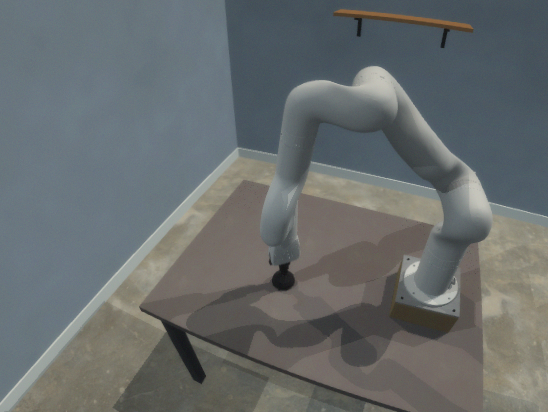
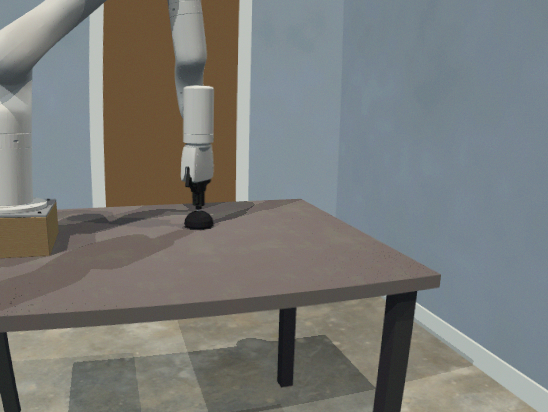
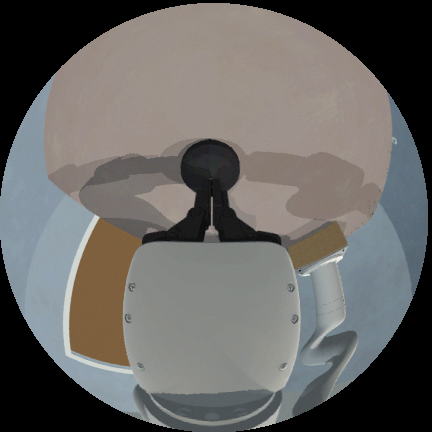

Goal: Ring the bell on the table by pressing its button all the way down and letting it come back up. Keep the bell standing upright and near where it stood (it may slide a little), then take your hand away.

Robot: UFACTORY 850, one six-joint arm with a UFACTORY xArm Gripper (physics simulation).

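Observation:
A black dome-shaped bell (image 1: 283,281) (image 2: 198,221) (image 3: 210,159) stands upright on the brown table (image 1: 250,210) (image 2: 280,265) (image 3: 215,65). My gripper (image 1: 284,270) (image 2: 198,206) (image 3: 211,189) is shut with nothing between its fingers. It points straight down, with its fingertips right over the top middle of the bell, at the place of the button. The fingertips hide most of the button, and whether they touch it or how far down it stands cannot be told.
The arm's base on its wooden block (image 1: 425,320) (image 2: 25,237) (image 3: 320,245) stands on the table, well to one side of the bell. A wall shelf (image 1: 405,20) hangs behind the arm. A brown door (image 2: 150,100) (image 3: 97,295) is in the wall.

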